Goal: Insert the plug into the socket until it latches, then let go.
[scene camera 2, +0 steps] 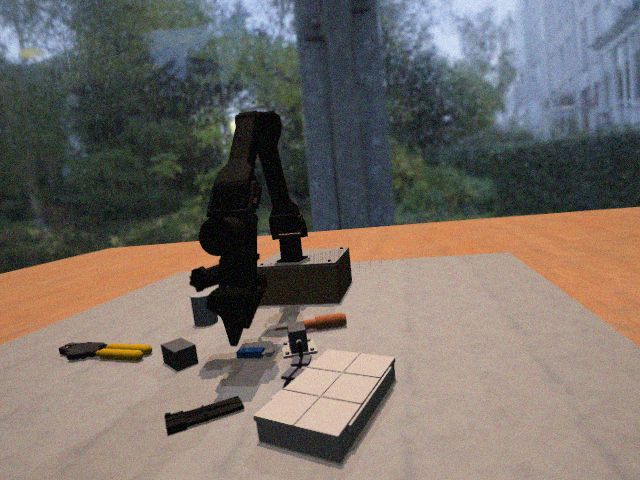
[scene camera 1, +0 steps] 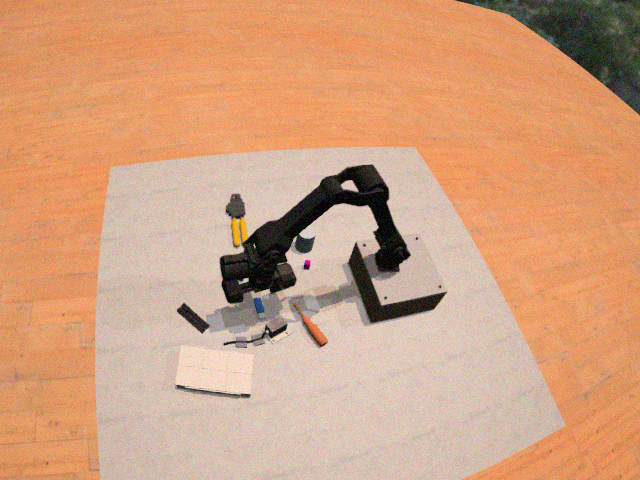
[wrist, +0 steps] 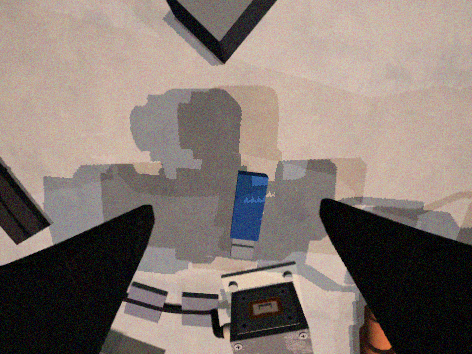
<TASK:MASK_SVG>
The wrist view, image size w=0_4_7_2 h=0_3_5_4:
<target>gripper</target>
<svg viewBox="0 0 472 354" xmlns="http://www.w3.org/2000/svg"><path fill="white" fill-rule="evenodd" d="M152 205L142 205L60 243L8 264L1 265L0 354L99 354L147 248L155 223ZM322 199L319 216L327 235L382 331L384 331L396 354L472 354L472 245L432 234L330 198Z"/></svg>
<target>blue plug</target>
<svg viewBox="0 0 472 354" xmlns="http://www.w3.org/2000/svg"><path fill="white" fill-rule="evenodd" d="M238 170L230 238L233 238L230 259L251 261L254 241L259 239L269 177L264 173Z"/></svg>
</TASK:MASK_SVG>
